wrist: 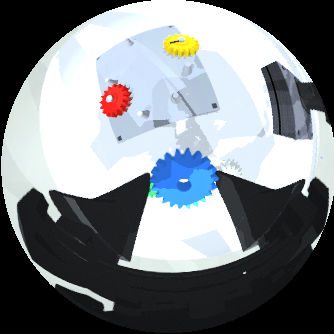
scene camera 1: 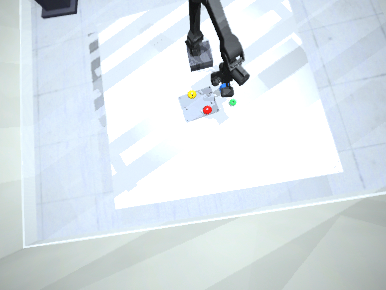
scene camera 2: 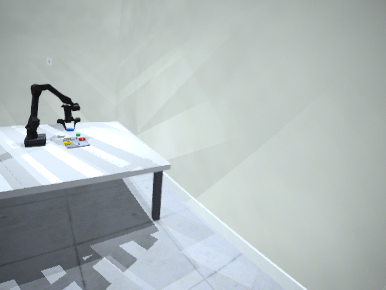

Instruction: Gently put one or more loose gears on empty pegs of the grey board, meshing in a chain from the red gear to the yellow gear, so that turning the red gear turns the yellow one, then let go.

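Frame: origin at the arm's base, x down, y ahead, z right, level; centimetres.
Where they show: gripper, between the fingertips: (wrist: pixel 182 175) (scene camera 1: pixel 224 88) (scene camera 2: pixel 70 130); arm's base, origin of its link: (scene camera 1: pixel 195 51) (scene camera 2: pixel 32 137).
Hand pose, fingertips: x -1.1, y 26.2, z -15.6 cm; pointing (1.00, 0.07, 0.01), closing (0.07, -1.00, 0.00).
Observation:
Each offset is from my fingertips to the centre of the thing. Level surfaces: height alone.
My gripper (scene camera 1: pixel 222 86) (scene camera 2: pixel 69 128) (wrist: pixel 182 175) is shut on the blue gear @[dz -0.5, dx +0.0, dy +0.0 cm] (scene camera 1: pixel 223 87) (scene camera 2: pixel 70 130) (wrist: pixel 182 167), held above the table beside the grey board @[dz +15.3, dx +5.2, dy +4.7 cm] (scene camera 1: pixel 192 111) (scene camera 2: pixel 77 145) (wrist: pixel 145 65). The red gear @[dz +9.9, dx +5.0, dy +9.8 cm] (scene camera 1: pixel 207 110) (scene camera 2: pixel 82 139) (wrist: pixel 116 101) and yellow gear @[dz +18.8, dx +5.0, dy -0.9 cm] (scene camera 1: pixel 192 94) (scene camera 2: pixel 67 143) (wrist: pixel 181 46) sit on the board, apart. Several empty pegs show in the wrist view, including a peg @[dz +8.7, dx +4.8, dy +0.6 cm] (wrist: pixel 176 97) near the board's middle. The green gear @[dz -5.5, dx +5.8, dy +6.0 cm] (scene camera 1: pixel 233 102) (scene camera 2: pixel 78 134) (wrist: pixel 152 190) lies off the board, mostly hidden by the blue gear in the wrist view.
A pale, whitish gear @[dz -4.2, dx +5.8, dy -8.1 cm] (wrist: pixel 231 167) lies off the board, partly hidden by a finger. The arm's dark base (scene camera 1: pixel 201 59) (scene camera 2: pixel 35 141) (wrist: pixel 292 107) stands on the table @[dx +6.7 cm] (scene camera 1: pixel 225 165) (scene camera 2: pixel 115 150), near the board's yellow-gear side.

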